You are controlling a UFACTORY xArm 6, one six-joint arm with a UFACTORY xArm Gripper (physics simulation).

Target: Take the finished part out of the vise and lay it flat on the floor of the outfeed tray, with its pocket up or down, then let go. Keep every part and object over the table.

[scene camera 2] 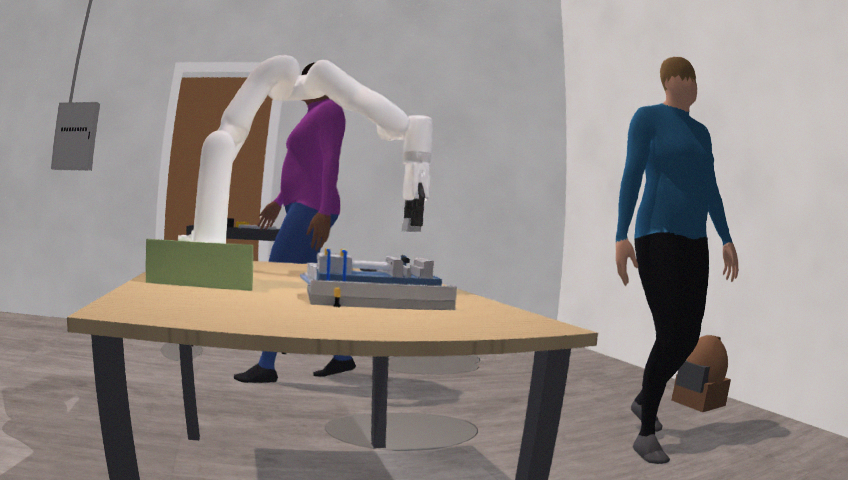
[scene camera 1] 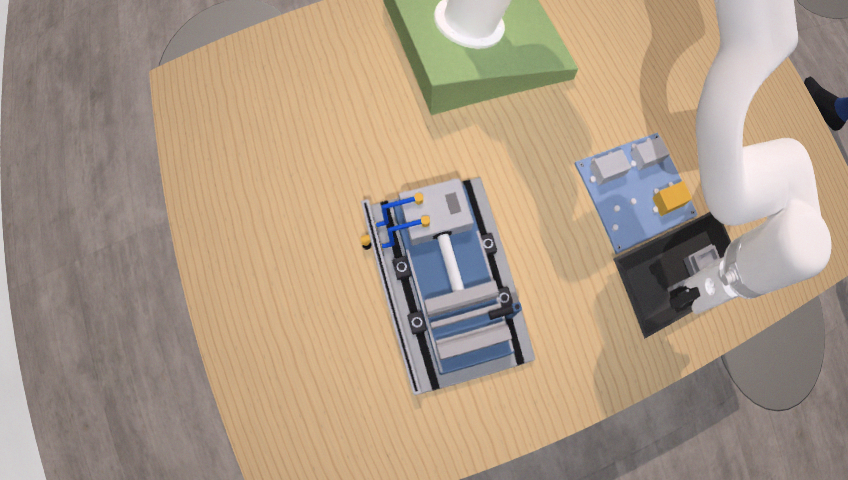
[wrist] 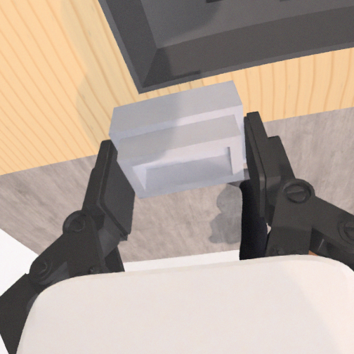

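Pixels of known places: gripper, fingertip midpoint: [scene camera 2: 412, 225] [scene camera 1: 691, 292]; arm's base at its link origin: [scene camera 2: 208, 250] [scene camera 1: 468, 22].
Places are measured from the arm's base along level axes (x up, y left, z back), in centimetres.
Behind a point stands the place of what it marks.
My gripper [scene camera 1: 684, 298] @[x 8.6, y 11.2, z -56.6 cm] [scene camera 2: 414, 215] @[x 8.6, y 11.2, z -56.6 cm] [wrist: 183, 146] is shut on the finished part [scene camera 2: 410, 226] @[x 8.4, y 8.2, z -55.0 cm] [wrist: 175, 115], a light grey stepped block whose pocket shows towards the wrist camera. It holds the part high above the table level. The black outfeed tray [scene camera 1: 653, 285] @[x -6.7, y 12.7, z -52.8 cm] [wrist: 225, 61] lies below; in scene camera 1 the gripper overlaps it, while in the wrist view its near wall shows beyond the part. The vise [scene camera 1: 427, 270] @[x -1.9, y -21.8, z -37.8 cm] [scene camera 2: 380, 278] @[x -2.3, y -24.2, z -39.5 cm] stands in the middle of the table, with no part between its jaws. Another grey part [scene camera 1: 703, 258] @[x -4.6, y 23.4, z -52.6 cm] with a pocket lies in the tray.
A blue board [scene camera 1: 601, 205] @[x -7.1, y 9.4, z -36.8 cm] with two grey blocks [scene camera 1: 609, 165] @[x -3.5, y 12.5, z -31.8 cm] [scene camera 1: 650, 151] @[x -3.5, y 21.6, z -31.8 cm] and an orange block [scene camera 1: 673, 198] @[x -3.5, y 21.8, z -41.0 cm] adjoins the tray. The green base [scene camera 1: 505, 77] @[x -1.0, y 1.4, z -12.4 cm] [scene camera 2: 199, 264] @[x -2.6, y -11.1, z 1.7 cm] carries the arm. The table edge [scene camera 2: 333, 346] @[x -9.0, y -61.5, z -23.4 cm] bounds the top; two people stand beyond the table.
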